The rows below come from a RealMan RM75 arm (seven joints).
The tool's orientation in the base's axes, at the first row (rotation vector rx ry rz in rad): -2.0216 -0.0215 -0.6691
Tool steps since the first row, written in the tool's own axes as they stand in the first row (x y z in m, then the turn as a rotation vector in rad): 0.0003 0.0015 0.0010 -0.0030 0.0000 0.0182; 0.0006 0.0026 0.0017 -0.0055 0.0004 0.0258; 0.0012 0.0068 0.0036 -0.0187 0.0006 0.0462; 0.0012 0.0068 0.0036 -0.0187 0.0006 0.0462; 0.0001 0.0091 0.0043 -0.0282 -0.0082 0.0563; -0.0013 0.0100 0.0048 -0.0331 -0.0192 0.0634; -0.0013 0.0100 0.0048 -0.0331 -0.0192 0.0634
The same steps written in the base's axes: 0.0011 -0.0001 -0.0014 0.0056 0.0155 -0.0083; 0.0020 -0.0002 -0.0024 0.0070 0.0221 -0.0127; 0.0045 -0.0010 -0.0062 0.0050 0.0418 -0.0267; 0.0045 -0.0010 -0.0062 0.0050 0.0418 -0.0267; 0.0046 -0.0014 -0.0089 -0.0010 0.0570 -0.0279; 0.0039 -0.0011 -0.0104 -0.0051 0.0698 -0.0241; 0.0039 -0.0011 -0.0104 -0.0051 0.0698 -0.0241
